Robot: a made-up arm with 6 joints.
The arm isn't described. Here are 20 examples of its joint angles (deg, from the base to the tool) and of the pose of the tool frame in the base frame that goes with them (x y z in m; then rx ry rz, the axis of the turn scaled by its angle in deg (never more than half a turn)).
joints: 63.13 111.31 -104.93 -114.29 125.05 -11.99
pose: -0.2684 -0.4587 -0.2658 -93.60 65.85 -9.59
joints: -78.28 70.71 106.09 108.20 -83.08 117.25
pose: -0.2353 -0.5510 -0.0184 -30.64 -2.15 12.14
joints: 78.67 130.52 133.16 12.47 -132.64 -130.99
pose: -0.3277 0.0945 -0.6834 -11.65 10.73 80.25
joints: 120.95 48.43 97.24 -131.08 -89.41 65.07
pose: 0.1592 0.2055 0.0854 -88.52 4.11 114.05
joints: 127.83 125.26 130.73 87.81 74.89 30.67
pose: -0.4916 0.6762 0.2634 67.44 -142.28 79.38
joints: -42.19 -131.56 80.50 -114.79 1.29 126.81
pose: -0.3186 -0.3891 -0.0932 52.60 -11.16 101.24
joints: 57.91 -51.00 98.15 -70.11 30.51 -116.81
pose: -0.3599 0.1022 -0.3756 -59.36 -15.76 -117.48
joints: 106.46 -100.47 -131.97 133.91 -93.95 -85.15
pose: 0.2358 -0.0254 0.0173 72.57 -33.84 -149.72
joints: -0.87 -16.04 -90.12 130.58 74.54 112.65
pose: 0.3011 -0.0623 0.0409 68.53 -6.48 -38.29
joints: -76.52 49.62 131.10 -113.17 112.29 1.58
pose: 0.1178 -0.7343 0.3304 -124.82 49.92 40.04
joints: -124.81 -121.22 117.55 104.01 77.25 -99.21
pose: -0.0276 -0.2551 0.0306 1.73 13.46 -3.50
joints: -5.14 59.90 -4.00 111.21 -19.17 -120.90
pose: -0.3102 -0.1152 -0.2769 10.43 3.83 -42.73
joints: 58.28 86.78 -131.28 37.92 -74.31 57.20
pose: -0.4230 0.0144 -0.2680 45.15 53.32 6.53
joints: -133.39 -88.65 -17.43 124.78 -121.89 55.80
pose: -0.1817 0.1431 0.1044 64.54 21.55 158.47
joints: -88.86 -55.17 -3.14 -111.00 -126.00 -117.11
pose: -0.3710 0.2513 0.4590 95.63 -65.39 55.64
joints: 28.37 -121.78 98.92 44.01 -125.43 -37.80
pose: -0.3249 -0.0525 -0.1491 -47.56 103.87 27.84
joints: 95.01 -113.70 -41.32 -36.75 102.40 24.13
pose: 0.0644 -0.0558 -0.5508 -70.17 11.16 116.04
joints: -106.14 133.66 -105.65 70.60 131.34 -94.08
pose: -0.0150 0.0946 0.0148 -73.35 -25.65 133.11
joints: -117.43 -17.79 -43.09 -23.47 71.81 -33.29
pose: -0.5508 0.0664 0.0767 -42.08 48.82 -112.48
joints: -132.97 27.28 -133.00 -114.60 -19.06 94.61
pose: 0.0930 0.0269 0.0160 -32.66 13.63 -147.98
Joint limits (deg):
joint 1: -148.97..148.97
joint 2: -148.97..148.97
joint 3: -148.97..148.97
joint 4: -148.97..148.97
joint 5: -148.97..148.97
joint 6: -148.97..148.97
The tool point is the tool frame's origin. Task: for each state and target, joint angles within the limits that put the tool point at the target. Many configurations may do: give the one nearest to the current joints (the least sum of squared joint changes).
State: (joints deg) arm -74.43 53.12 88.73 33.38 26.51 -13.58
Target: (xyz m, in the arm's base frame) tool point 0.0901 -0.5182 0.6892
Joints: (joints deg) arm -79.10 53.69 93.99 32.71 11.80 -19.41
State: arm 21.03 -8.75 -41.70 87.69 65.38 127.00
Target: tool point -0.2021 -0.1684 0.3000
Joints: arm -3.88 -0.46 -1.44 127.76 58.35 110.83
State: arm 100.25 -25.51 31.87 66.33 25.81 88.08
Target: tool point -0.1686 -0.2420 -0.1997
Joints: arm 74.26 -21.67 0.35 95.32 27.10 121.55
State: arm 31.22 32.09 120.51 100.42 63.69 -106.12
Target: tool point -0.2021 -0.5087 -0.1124
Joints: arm 8.19 54.48 130.37 112.75 73.33 -116.65
